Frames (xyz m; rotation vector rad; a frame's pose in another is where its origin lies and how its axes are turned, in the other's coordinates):
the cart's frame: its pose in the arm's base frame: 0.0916 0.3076 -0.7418 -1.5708 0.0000 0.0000
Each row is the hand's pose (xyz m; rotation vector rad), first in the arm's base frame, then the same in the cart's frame.
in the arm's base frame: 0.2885 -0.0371 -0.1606 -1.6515 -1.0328 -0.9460
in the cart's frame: 0.1969 -0.5812 -0.3447 -0.3095 -0.0535 -1.2206
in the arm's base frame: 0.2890 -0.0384 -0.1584 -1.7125 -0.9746 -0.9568
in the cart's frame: 0.1974 -0.5834 -0.3460 -0.3578 -0.0109 -1.1824
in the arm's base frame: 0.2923 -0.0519 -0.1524 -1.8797 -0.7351 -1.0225
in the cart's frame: 0.2007 -0.5894 -0.3595 -0.4891 0.1723 -1.0537
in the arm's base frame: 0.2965 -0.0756 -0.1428 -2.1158 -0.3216 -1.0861
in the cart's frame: 0.2049 -0.5990 -0.3832 -0.6872 0.4442 -0.8180
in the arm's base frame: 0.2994 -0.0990 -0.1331 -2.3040 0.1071 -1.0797
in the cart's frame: 0.2078 -0.6087 -0.4066 -0.8614 0.6711 -0.5500
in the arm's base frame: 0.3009 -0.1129 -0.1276 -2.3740 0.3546 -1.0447
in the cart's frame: 0.2093 -0.6142 -0.4205 -0.9350 0.7824 -0.3859
